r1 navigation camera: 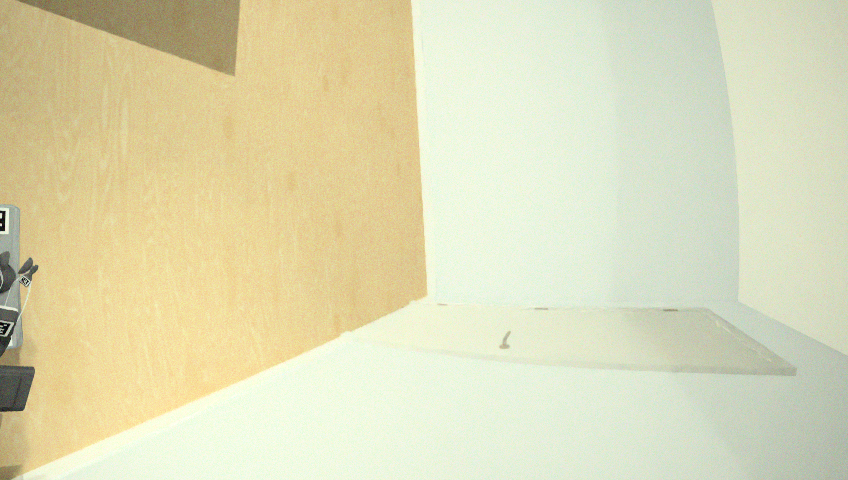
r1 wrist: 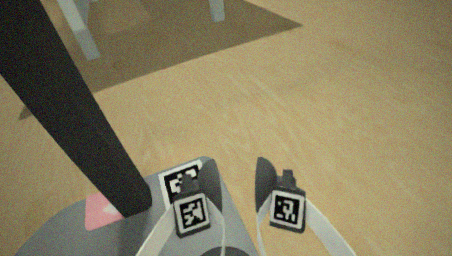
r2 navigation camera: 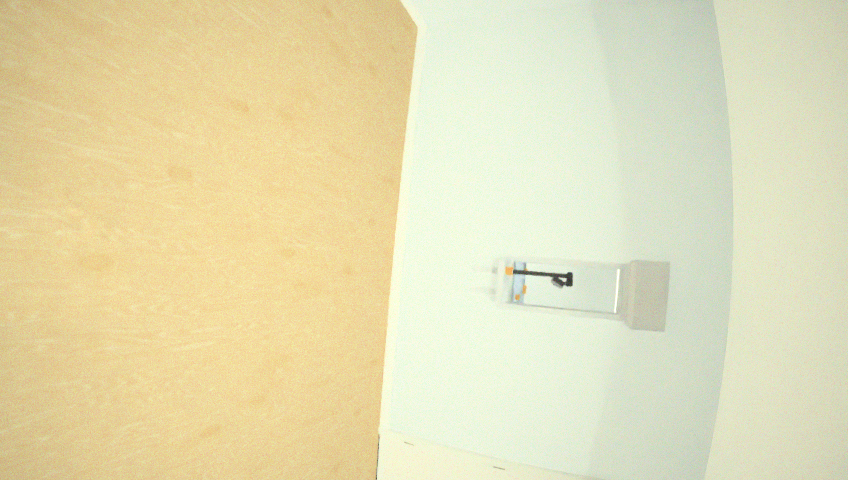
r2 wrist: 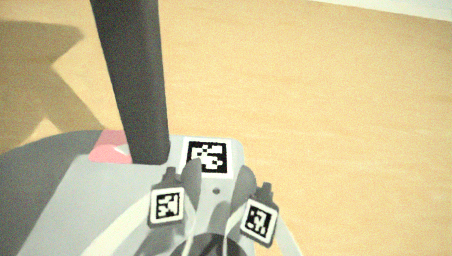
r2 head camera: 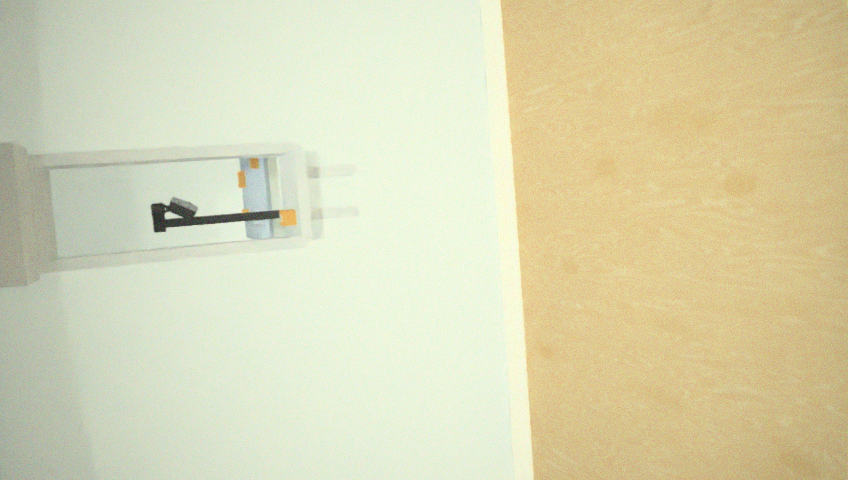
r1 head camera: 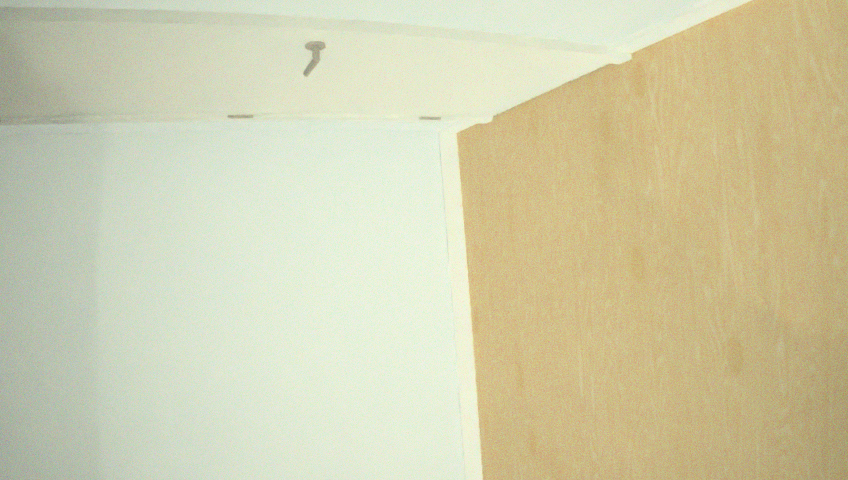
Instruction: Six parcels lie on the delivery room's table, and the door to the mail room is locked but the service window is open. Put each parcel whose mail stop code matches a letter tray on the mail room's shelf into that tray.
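Observation:
In the r1 wrist view, r1's gripper point(r1 wrist: 237, 185) is open and empty above its own base; it also shows small at the left edge of the r1 navigation view point(r1 navigation camera: 17, 268). r2's gripper point(r2 wrist: 218, 186) is open and empty over r2's base. The service window point(r2 head camera: 301, 196) point(r2 navigation camera: 501, 285) shows in both r2 camera views. Through it show the blue-grey table point(r2 head camera: 257, 193) with small orange parcels point(r2 head camera: 254, 162) point(r2 head camera: 241, 179), and r1's black mast point(r2 head camera: 220, 218) point(r2 navigation camera: 540, 273). Another orange parcel point(r2 head camera: 288, 217) point(r2 navigation camera: 508, 270) appears at the window sill. No codes are readable; the letter trays do not show.
A cream door with a handle point(r1 head camera: 178, 71) point(r1 navigation camera: 416, 333) stands in the wall beside r1. Part of a door point(r2 navigation camera: 440, 455) shows low in the r2 navigation view. Pale table legs point(r1 wrist: 80, 30) point(r1 wrist: 216, 10) stand beyond r1's base. A wall base shows beyond r2's floor area.

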